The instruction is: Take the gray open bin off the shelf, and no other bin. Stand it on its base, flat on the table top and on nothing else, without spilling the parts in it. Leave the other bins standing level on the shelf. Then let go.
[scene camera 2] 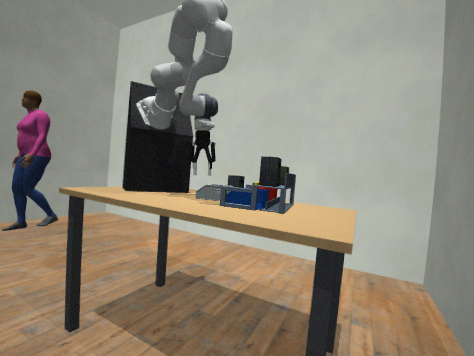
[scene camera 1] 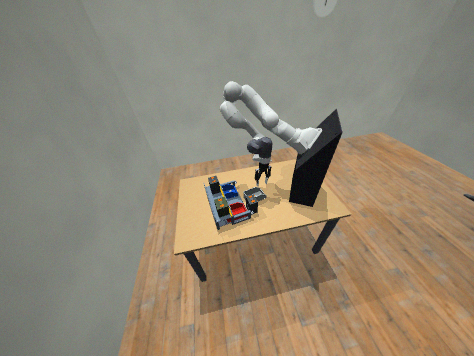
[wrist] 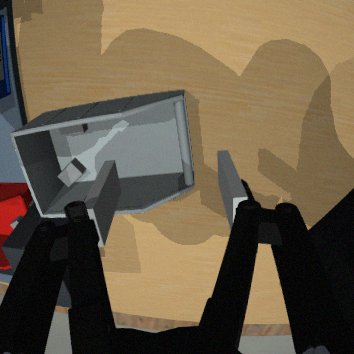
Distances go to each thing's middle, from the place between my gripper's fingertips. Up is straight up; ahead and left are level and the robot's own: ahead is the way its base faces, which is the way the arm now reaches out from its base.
Labels:
Right now the gray open bin (wrist: 148, 136) is 7 cm ahead of my hand, 1 cm to the left of it and 8 cm below it.

